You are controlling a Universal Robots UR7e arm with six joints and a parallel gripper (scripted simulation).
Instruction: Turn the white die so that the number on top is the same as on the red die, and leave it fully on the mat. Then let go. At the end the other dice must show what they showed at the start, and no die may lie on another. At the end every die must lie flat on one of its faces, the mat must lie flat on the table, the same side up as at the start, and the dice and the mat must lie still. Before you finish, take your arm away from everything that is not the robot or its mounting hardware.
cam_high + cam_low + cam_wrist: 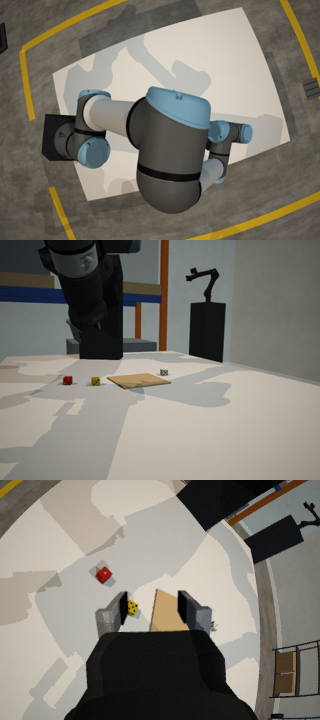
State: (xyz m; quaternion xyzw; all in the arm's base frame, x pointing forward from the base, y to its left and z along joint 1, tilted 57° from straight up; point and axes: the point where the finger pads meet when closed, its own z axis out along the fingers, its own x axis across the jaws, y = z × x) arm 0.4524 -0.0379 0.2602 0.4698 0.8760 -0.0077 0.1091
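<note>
My hand is 90 mm past the red die, 30 mm to the left of it and 140 mm above it. Round my hand: yellow die: 50 mm behind, 30 mm to the left, 140 mm below; then tan mat: 40 mm behind, 160 mm to the left, 150 mm below; then white die: 80 mm behind, 270 mm to the left, 140 mm below.
</note>
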